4 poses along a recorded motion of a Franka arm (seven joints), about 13 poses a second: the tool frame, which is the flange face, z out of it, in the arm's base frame.
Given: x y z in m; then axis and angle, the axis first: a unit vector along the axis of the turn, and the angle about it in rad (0 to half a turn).
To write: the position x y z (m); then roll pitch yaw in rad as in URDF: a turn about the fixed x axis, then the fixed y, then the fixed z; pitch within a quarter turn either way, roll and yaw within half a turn. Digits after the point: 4 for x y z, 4 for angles.
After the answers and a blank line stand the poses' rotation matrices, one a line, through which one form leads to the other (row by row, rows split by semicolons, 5 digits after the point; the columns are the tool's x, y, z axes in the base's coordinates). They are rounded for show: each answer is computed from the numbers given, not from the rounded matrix.
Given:
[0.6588, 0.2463, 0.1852, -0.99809, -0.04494, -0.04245, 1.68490]
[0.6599, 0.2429, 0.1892, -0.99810, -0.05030, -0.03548, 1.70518]
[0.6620, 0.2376, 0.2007, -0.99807, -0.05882, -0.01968, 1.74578]
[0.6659, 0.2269, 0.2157, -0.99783, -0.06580, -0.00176, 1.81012]
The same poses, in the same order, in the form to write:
[0.6588, 0.2463, 0.1852, -1.6834, -0.0920, 0.0078]
[0.6599, 0.2429, 0.1892, -1.7043, -0.0901, 0.0219]
[0.6620, 0.2376, 0.2007, -1.7459, -0.0811, 0.0497]
[0.6659, 0.2269, 0.2157, -1.8107, -0.0661, 0.0798]

0.99574 0.09213 0.00254; 0.00779 -0.11161 0.99372; 0.09184 -0.98947 -0.11185
0.99570 0.09209 -0.00969; 0.02177 -0.13111 0.99113; 0.09000 -0.98708 -0.13255
0.99548 0.08831 -0.03486; 0.04955 -0.17003 0.98419; 0.08098 -0.98147 -0.17364
0.99464 0.08293 -0.06175; 0.07951 -0.23169 0.96953; 0.06610 -0.96925 -0.23704

